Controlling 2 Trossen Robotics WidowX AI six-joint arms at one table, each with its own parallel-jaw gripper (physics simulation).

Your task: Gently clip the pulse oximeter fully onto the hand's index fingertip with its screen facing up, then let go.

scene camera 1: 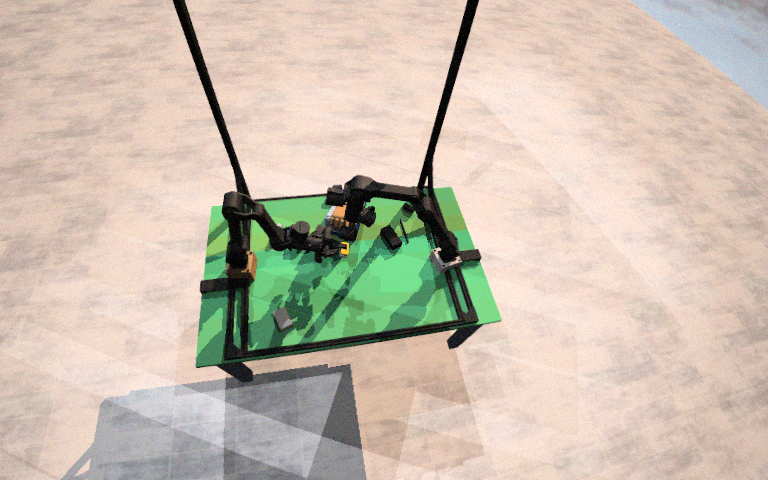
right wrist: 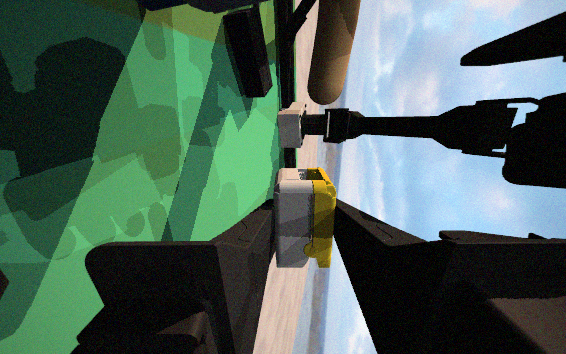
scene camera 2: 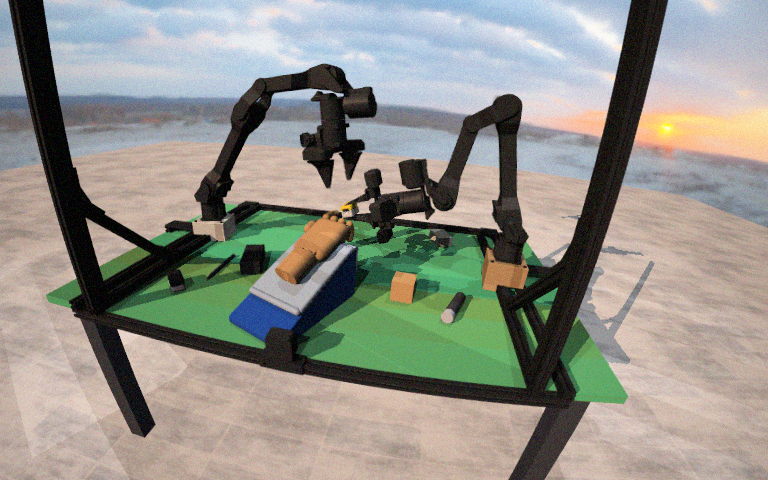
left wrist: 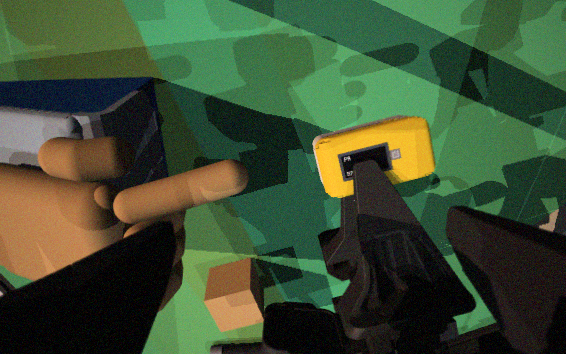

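Seen in the pictures: left gripper, fingertip midpoint: [right wrist: 454, 153] [scene camera 2: 339, 183] [left wrist: 311, 227]; right gripper, fingertip midpoint: [scene camera 1: 344, 248] [right wrist: 302, 205] [scene camera 2: 348, 210] [left wrist: 356, 155]; left arm's base, origin of the base link: [scene camera 1: 447, 255] [right wrist: 303, 124] [scene camera 2: 213, 217]; right arm's base, origin of the base link: [scene camera 1: 239, 261] [scene camera 2: 506, 257].
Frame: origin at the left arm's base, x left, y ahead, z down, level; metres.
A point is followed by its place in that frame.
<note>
The yellow and grey pulse oximeter [scene camera 1: 345, 248] @(x -0.125, y 0.429, z -0.100 m) [scene camera 2: 349, 208] @(x -0.158, y 0.433, z -0.097 m) [left wrist: 408, 140] @(x -0.110, y 0.431, z -0.099 m) [right wrist: 321, 207] @(x -0.147, y 0.441, z -0.097 m) is held in the air, its dark screen facing up in the left wrist view. My right gripper [scene camera 1: 340, 249] @(x -0.135, y 0.430, z -0.085 m) [scene camera 2: 354, 210] @(x -0.135, y 0.430, z -0.085 m) [right wrist: 302, 205] @(x -0.135, y 0.430, z -0.085 m) is shut on it, one finger across the screen. The tan hand [scene camera 2: 320, 243] @(x -0.346, y 0.378, z -0.078 m) [scene camera 1: 336, 217] @(x -0.281, y 0.415, z -0.101 m) lies on a grey pad. Its index finger [left wrist: 183, 189] [right wrist: 331, 53] points toward the oximeter, with a short gap between fingertip and clip. My left gripper [scene camera 2: 338, 173] @(x -0.160, y 0.404, z -0.160 m) [scene camera 1: 354, 230] @(x -0.160, y 0.404, z -0.160 m) is open and empty, hanging above the hand.
The hand's pad lies on a blue wedge [scene camera 2: 287, 319] @(x -0.471, y 0.328, z 0.022 m). On the green table lie an orange cube [scene camera 2: 403, 287] @(x -0.349, y 0.559, z 0.019 m) [left wrist: 229, 295] @(x -0.314, y 0.542, z 0.009 m), a dark cylinder [scene camera 2: 454, 307] @(x -0.403, y 0.664, z 0.034 m), a black block [scene camera 2: 253, 259] @(x -0.229, y 0.195, z 0.025 m) [scene camera 1: 391, 236] @(x -0.188, y 0.185, z 0.025 m), a grey block [scene camera 2: 440, 235] @(x -0.002, y 0.730, z 0.029 m) [scene camera 1: 283, 318] @(x 0.021, y 0.734, z 0.029 m) and a thin pen [scene camera 2: 221, 267] @(x -0.226, y 0.107, z 0.054 m). A black frame rail [scene camera 2: 411, 381] @(x -0.588, y 0.542, z 0.065 m) edges the table.
</note>
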